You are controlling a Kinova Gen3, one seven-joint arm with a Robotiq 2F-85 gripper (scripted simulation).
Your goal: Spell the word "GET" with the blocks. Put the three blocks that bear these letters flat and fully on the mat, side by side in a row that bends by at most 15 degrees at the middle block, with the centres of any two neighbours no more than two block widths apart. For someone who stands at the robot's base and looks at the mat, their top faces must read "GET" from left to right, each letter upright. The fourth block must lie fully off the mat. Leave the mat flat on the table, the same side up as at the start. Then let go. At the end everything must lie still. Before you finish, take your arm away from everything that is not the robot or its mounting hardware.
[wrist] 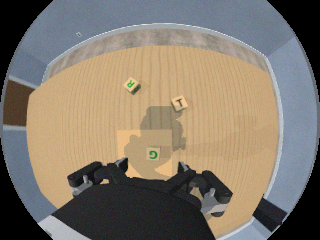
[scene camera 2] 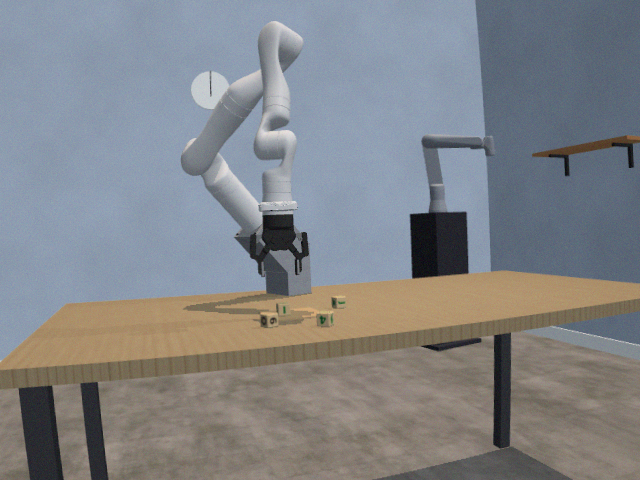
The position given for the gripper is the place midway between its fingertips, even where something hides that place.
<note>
In view: the gripper [scene camera 2: 280,275] and a mat [wrist: 133,144].
The gripper is seen too in the wrist view [wrist: 152,166].
</note>
